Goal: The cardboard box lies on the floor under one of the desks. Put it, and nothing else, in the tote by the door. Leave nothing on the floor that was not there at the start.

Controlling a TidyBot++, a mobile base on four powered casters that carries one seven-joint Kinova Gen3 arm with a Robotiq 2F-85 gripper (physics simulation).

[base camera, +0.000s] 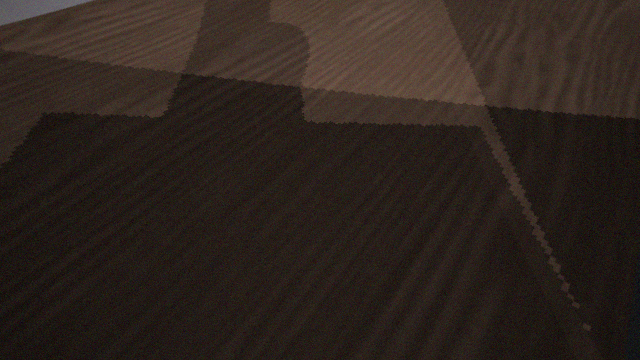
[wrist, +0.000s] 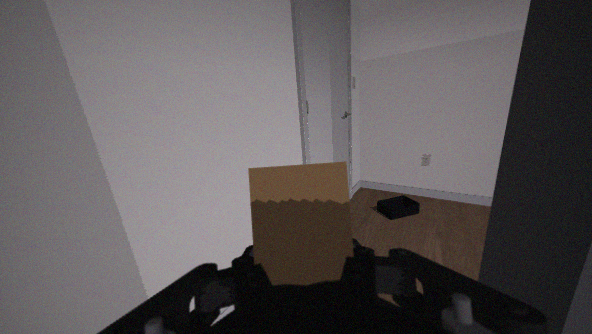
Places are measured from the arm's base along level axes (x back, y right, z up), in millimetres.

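Pixels of known places: gripper, fingertip midpoint: point(wrist: 301, 247).
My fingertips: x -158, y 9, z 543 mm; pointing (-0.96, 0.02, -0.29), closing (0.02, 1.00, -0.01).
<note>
Behind a point stands the place of what it marks.
The cardboard box point(wrist: 301, 225) @[x -115, y 9, z 588 mm] is a tan block between the two black fingers in the wrist view. My gripper point(wrist: 301, 247) @[x -158, y 9, z 543 mm] is shut on it, and the box stands up beyond the fingertips. The gripper's palm hides the box's lower end. The black tote point(wrist: 398, 207) @[x -1888, y 1031, z -398 mm] stands on the floor near the door point(wrist: 318, 75) @[x -1726, y 280, z 848 mm], farther off and to the right of the box in the wrist view. The base camera view does not show the box, the gripper or the tote.
A pale wall point(wrist: 190, 125) @[x -913, y -377, z 605 mm] fills the left of the wrist view. A dark upright panel point(wrist: 535, 150) @[x -336, y 395, z 546 mm] stands at the right. A white wall point(wrist: 430, 105) @[x -2082, y 1395, z 541 mm] with an outlet rises behind the tote. Shadows lie across the wooden floor point(base camera: 380, 60) @[x -697, y 148, z -396 mm] point(wrist: 425, 240) @[x -1359, y 959, z -396 mm].
</note>
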